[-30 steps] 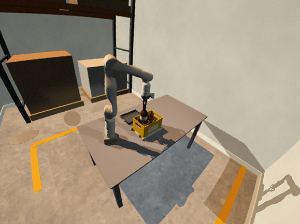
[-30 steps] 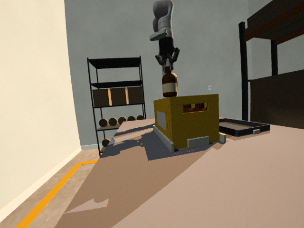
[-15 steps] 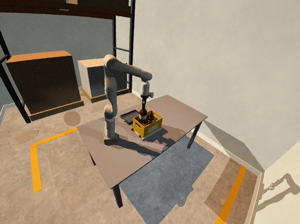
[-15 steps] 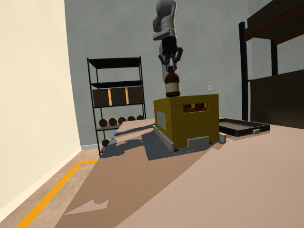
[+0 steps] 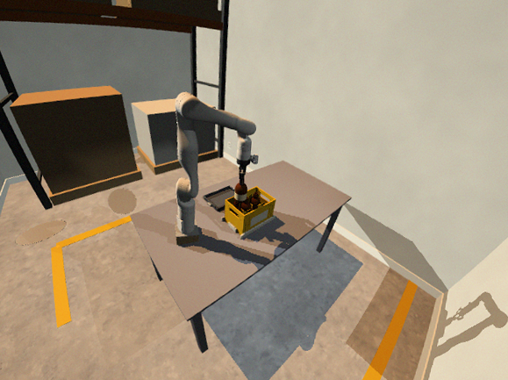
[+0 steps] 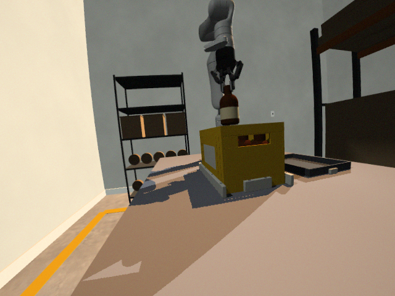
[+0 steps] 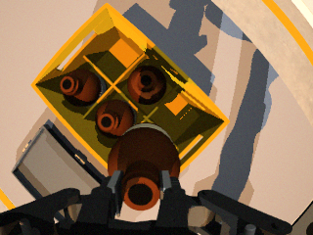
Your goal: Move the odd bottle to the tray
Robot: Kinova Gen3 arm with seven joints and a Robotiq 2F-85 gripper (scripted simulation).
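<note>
Right now my hand is 7 cm above the brown bottle. Also, from my hand: dark tray: 32 cm below, 27 cm to the left, 7 cm ahead; then yellow crate: 25 cm below, 7 cm ahead, 2 cm to the right.
</note>
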